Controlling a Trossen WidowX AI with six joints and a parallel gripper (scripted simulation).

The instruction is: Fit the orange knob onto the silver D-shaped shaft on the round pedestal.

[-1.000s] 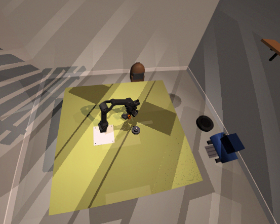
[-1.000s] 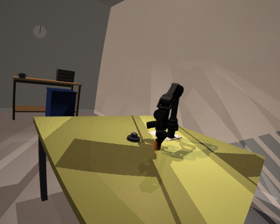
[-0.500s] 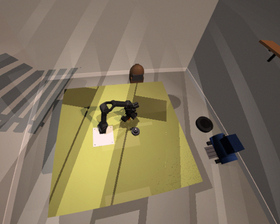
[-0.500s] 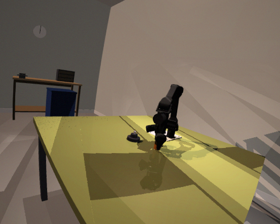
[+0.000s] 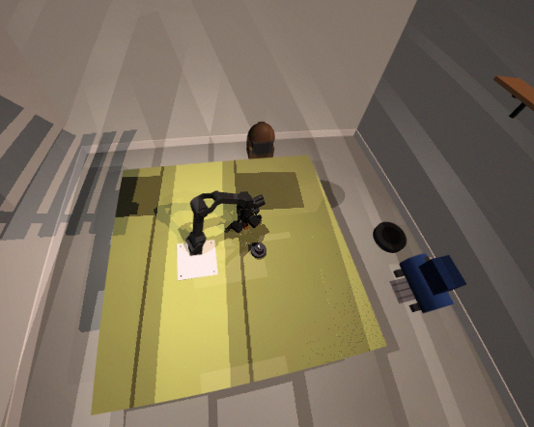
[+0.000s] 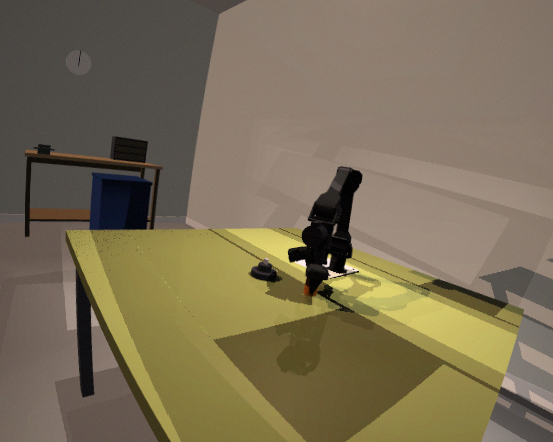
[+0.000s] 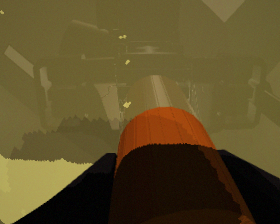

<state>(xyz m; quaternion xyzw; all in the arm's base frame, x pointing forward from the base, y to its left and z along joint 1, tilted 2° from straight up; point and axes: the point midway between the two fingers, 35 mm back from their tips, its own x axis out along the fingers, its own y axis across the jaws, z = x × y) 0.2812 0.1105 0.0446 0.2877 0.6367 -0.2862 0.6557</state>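
Right now my gripper tip is 160 mm to the left of the round black pedestal, 50 mm short of it and 20 mm below it. The rest, counted from my gripper tip: orange knob: 30 mm above.
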